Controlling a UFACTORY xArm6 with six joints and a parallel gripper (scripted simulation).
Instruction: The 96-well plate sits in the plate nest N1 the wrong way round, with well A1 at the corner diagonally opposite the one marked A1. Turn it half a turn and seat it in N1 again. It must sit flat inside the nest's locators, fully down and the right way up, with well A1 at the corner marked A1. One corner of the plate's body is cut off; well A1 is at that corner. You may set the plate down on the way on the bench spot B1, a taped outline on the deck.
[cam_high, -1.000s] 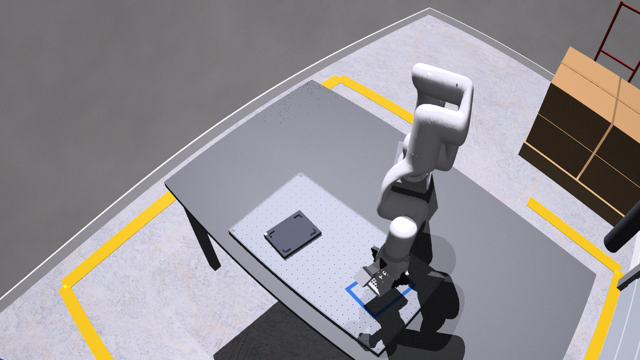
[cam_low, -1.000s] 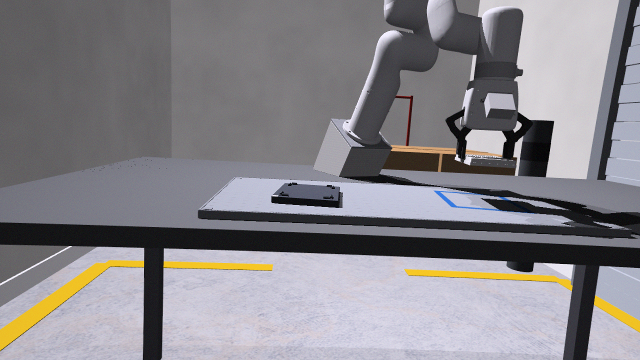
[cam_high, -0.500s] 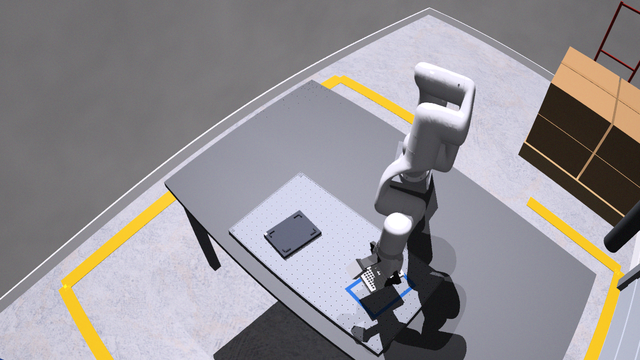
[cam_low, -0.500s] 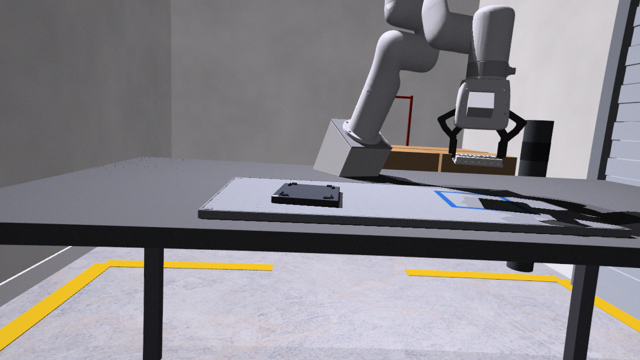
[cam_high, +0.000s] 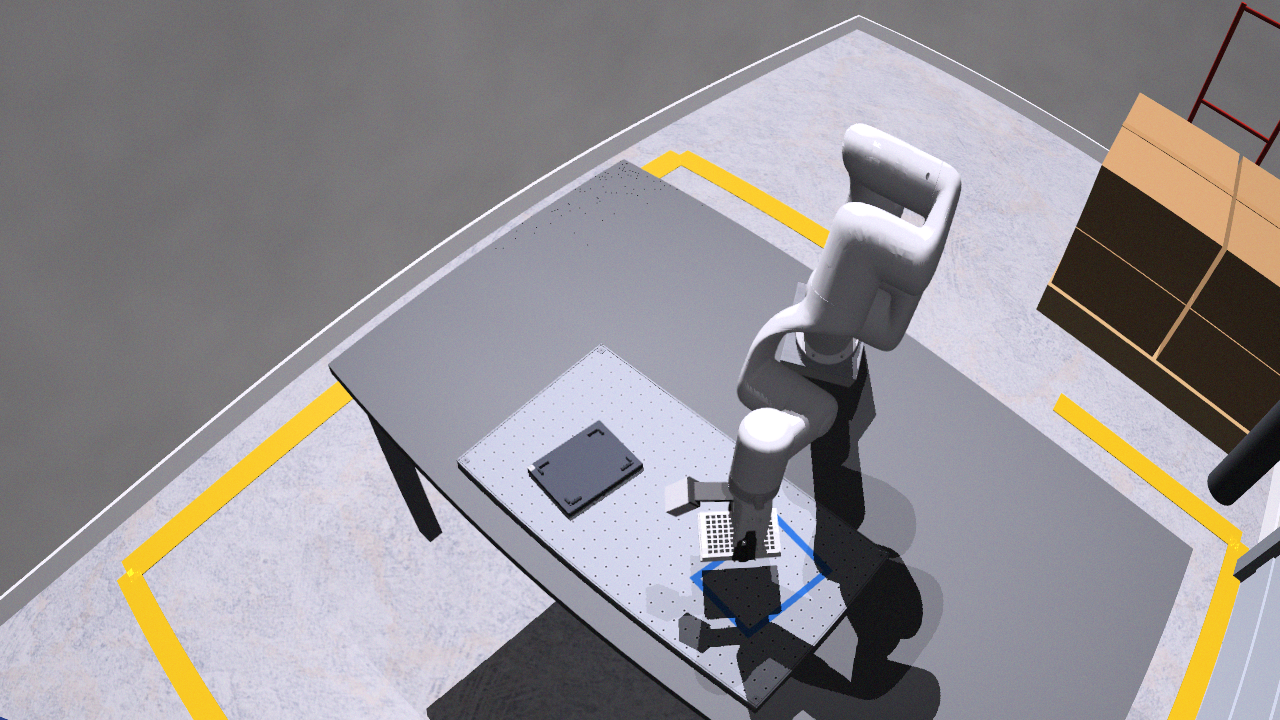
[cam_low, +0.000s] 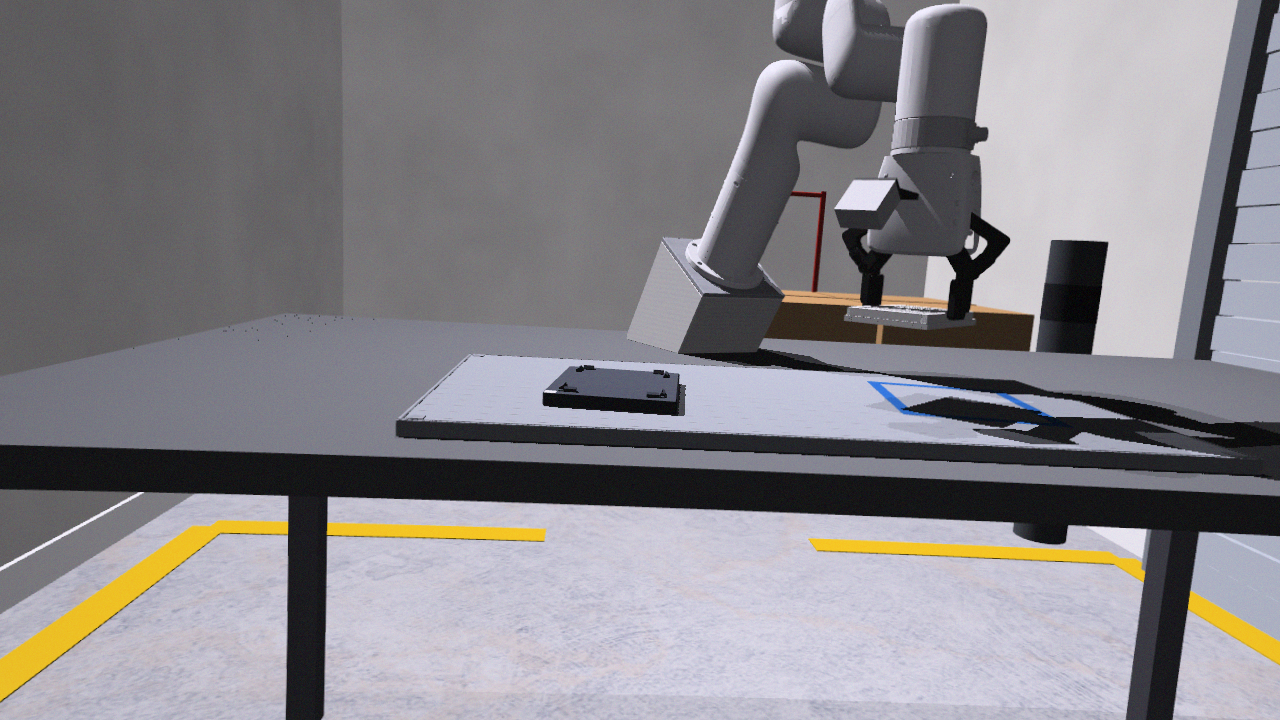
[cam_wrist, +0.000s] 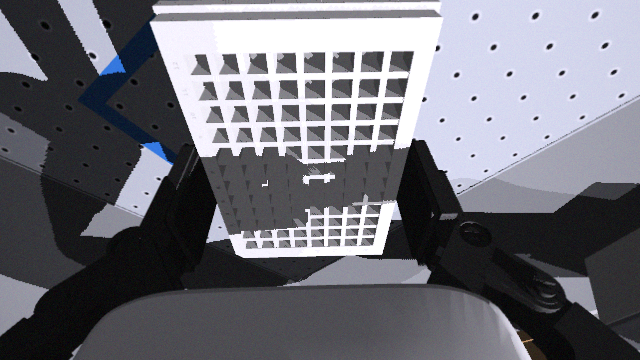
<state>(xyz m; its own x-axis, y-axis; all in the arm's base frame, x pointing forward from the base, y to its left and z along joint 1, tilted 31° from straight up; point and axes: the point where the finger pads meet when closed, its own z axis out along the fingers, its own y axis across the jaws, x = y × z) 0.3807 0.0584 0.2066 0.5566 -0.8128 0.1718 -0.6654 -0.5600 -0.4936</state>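
Right now the plate nest N1 is 310 mm to the right of my hand, 90 mm below it and 10 mm ahead of it. The rest, counted from my hand: A1 label (370 mm to the right, 90 mm below, 80 mm ahead); white 96-well plate (10 mm below).
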